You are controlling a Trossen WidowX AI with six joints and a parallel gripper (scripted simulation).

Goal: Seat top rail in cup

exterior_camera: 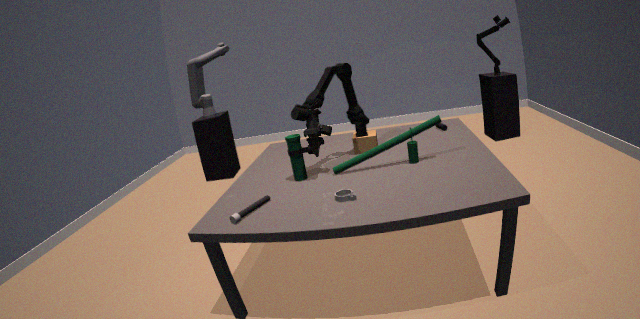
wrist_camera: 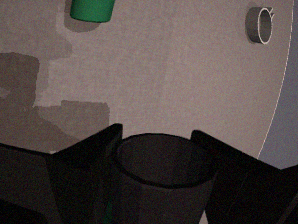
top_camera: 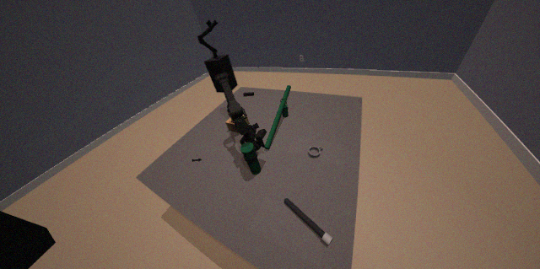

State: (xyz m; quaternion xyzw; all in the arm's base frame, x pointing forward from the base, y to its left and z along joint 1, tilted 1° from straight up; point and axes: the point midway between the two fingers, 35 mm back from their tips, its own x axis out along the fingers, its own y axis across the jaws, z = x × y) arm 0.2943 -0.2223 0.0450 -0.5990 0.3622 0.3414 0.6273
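Now: the dark rail-end cup 20 mm behind my gripper tip, 20 mm to the right of it and 30 mm above it. The rest, counted from my gripper tip: metal ring band: 290 mm ahead, 110 mm to the left, 90 mm below; then small green post: 10 mm ahead, 440 mm to the left; then small black bolt: 460 mm behind, 140 mm to the right, 100 mm below.
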